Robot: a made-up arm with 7 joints.
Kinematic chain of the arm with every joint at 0, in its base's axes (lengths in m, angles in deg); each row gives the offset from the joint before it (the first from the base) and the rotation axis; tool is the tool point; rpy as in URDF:
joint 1: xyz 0 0 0.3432 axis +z
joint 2: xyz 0 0 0 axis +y
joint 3: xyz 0 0 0.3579 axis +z
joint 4: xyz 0.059 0 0 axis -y
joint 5: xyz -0.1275 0 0.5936 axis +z
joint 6: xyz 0 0 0 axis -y
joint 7: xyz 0.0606 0 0 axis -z
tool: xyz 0 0 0 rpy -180 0 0
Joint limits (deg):
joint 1: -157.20..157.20
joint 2: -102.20..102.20
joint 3: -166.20..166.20
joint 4: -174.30..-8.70
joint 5: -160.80..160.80
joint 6: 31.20..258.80
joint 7: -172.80..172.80
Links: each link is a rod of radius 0.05 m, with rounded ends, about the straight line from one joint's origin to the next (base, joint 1, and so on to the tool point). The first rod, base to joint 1, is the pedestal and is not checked.
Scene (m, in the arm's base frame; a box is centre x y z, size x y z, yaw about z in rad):
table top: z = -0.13
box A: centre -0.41 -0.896 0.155 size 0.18 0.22 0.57 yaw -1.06
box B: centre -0.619 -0.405 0 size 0.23 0.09 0.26 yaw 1.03
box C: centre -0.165 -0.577 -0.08 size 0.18 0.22 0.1 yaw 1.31
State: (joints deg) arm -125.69 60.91 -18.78 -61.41 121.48 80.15 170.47
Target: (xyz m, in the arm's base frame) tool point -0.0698 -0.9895 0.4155
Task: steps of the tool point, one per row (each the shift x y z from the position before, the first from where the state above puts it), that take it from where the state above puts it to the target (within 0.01 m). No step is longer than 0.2 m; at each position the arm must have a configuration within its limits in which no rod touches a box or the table.
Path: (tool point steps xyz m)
1: 0.0625 -0.0306 0.1354
2: 0.0774 -0.0083 0.1248
3: 0.0863 0.0143 0.1100
4: 0.0887 0.0357 0.0931
5: 0.0610 -0.1119 -0.0523
6: 0.0760 -0.0955 -0.0702
7: 0.0858 -0.0737 -0.0841
8: 0.0893 -0.0489 -0.0939

